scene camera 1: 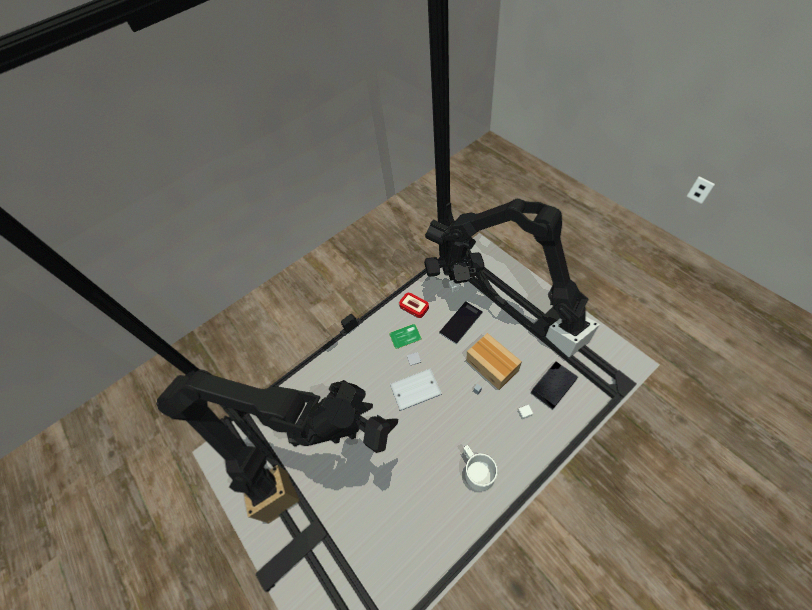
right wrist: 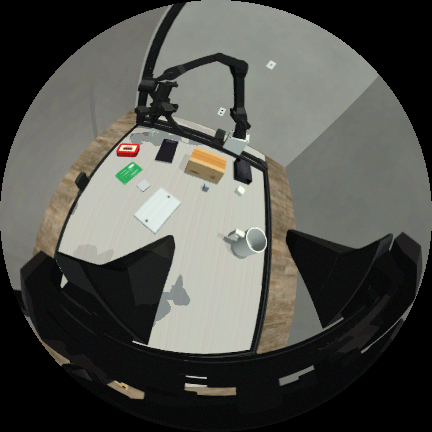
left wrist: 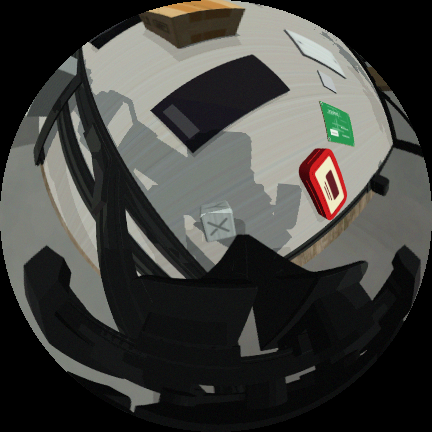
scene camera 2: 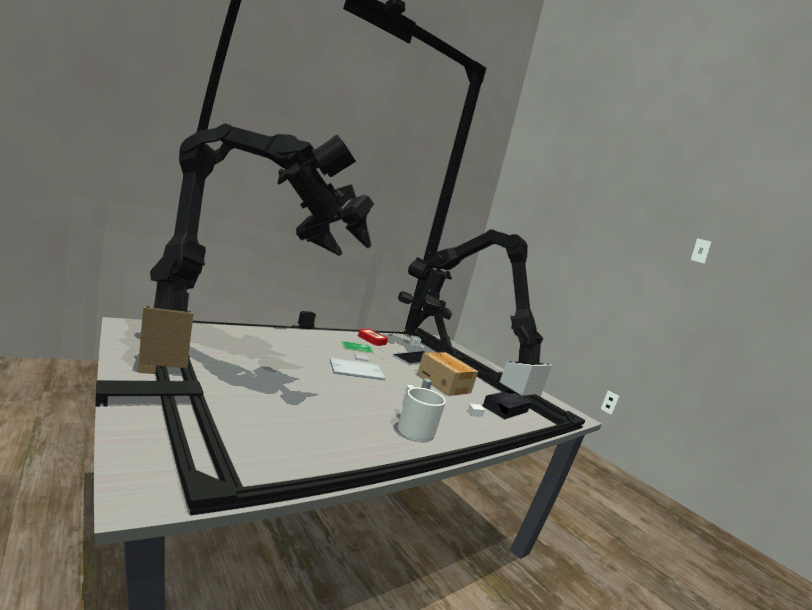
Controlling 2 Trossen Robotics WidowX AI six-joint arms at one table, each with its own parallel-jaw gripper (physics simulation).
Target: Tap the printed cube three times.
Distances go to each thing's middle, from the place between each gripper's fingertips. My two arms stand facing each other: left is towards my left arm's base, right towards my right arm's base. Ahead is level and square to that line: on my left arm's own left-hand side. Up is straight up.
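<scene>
The black tablet point(scene camera 1: 465, 317) is 27 cm behind my right hand, 37 cm to the left of it and 32 cm below it.
From my left hand, the black tablet is 4 cm to the right of it, 13 cm ahead of it and 6 cm below it. Going by its middle, the black tablet is nearer to my left hand than to my right hand.
</scene>
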